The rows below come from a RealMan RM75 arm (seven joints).
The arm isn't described. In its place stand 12 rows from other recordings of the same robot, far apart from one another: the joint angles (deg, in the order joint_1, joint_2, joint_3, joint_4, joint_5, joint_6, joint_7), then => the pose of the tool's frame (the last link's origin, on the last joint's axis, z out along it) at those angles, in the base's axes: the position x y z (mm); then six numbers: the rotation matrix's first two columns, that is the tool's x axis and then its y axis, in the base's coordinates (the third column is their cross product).
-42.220, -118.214, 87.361, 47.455, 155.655, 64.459, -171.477 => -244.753 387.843 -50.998 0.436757 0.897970 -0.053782 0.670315 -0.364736 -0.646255
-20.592, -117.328, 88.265, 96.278, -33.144, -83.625, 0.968 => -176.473 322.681 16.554 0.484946 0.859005 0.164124 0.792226 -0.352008 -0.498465
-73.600, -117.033, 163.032, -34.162, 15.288, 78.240, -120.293 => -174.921 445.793 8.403 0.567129 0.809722 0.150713 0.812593 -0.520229 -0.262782
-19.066, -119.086, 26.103, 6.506, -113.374, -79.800, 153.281 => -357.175 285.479 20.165 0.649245 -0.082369 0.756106 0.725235 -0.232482 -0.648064
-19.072, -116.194, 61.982, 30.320, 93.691, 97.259, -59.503 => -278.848 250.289 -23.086 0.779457 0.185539 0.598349 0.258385 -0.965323 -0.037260
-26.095, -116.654, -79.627, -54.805, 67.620, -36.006, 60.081 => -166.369 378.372 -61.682 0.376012 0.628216 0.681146 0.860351 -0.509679 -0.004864
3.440, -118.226, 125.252, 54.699, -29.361, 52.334, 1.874 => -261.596 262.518 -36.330 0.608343 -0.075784 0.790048 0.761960 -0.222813 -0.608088
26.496, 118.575, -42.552, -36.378, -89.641, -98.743, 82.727 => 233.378 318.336 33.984 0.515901 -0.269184 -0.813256 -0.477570 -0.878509 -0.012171
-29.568, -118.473, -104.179, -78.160, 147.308, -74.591, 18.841 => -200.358 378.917 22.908 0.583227 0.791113 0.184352 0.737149 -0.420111 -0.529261
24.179, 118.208, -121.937, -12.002, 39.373, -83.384, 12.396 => 289.653 327.109 21.077 0.575416 0.353161 -0.737681 -0.718937 -0.211583 -0.662089
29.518, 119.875, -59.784, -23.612, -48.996, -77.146, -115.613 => 229.065 371.048 20.644 -0.299419 0.039250 0.953314 0.709688 0.676984 0.195027
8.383, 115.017, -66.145, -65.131, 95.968, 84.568, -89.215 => 246.235 287.931 56.680 0.741714 -0.245687 -0.624098 -0.467356 -0.856727 -0.218167
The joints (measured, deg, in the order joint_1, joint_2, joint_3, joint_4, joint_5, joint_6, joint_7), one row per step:
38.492, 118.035, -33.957, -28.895, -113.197, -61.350, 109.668
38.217, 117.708, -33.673, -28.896, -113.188, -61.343, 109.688
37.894, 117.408, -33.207, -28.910, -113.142, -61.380, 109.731
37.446, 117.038, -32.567, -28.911, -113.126, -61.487, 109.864
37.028, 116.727, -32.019, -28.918, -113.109, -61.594, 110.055
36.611, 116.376, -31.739, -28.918, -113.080, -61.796, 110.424
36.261, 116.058, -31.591, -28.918, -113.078, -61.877, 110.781
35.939, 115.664, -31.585, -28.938, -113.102, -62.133, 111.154
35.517, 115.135, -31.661, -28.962, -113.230, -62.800, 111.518
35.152, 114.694, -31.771, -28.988, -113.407, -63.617, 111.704
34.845, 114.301, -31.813, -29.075, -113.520, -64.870, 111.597
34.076, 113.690, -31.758, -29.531, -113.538, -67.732, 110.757
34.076, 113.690, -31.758, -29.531, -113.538, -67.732, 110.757
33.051, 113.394, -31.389, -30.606, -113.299, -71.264, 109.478
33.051, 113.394, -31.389, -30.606, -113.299, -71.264, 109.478
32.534, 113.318, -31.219, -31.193, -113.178, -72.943, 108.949
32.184, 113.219, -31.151, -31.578, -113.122, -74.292, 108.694
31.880, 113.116, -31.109, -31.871, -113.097, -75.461, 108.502
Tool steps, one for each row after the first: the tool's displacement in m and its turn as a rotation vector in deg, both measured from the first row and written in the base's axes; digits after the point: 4 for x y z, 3 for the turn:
0.0033, -0.0003, 0.0033, 0.407, -0.084, -0.426
0.0069, -0.0008, 0.0070, 0.924, 0.012, -0.969
0.0117, -0.0019, 0.0114, 1.522, 0.222, -1.741
0.0159, -0.0031, 0.0152, 2.018, 0.463, -2.474
0.0198, -0.0046, 0.0186, 2.268, 0.707, -3.151
0.0232, -0.0057, 0.0215, 2.466, 0.817, -3.765
0.0262, -0.0068, 0.0246, 2.499, 0.856, -4.179
0.0294, -0.0089, 0.0282, 2.238, 0.851, -4.396
0.0318, -0.0111, 0.0308, 1.798, 0.808, -4.331
0.0326, -0.0135, 0.0330, 1.223, 0.872, -3.740
0.0335, -0.0193, 0.0376, 0.260, 0.972, -1.972
0.0335, -0.0193, 0.0376, 0.260, 0.972, -1.972
0.0332, -0.0265, 0.0428, -0.404, 1.356, 0.466
0.0332, -0.0265, 0.0428, -0.404, 1.356, 0.466
0.0329, -0.0302, 0.0450, -0.710, 1.590, 1.588
0.0325, -0.0331, 0.0466, -1.104, 1.843, 2.416
0.0322, -0.0357, 0.0479, -1.496, 2.064, 3.097

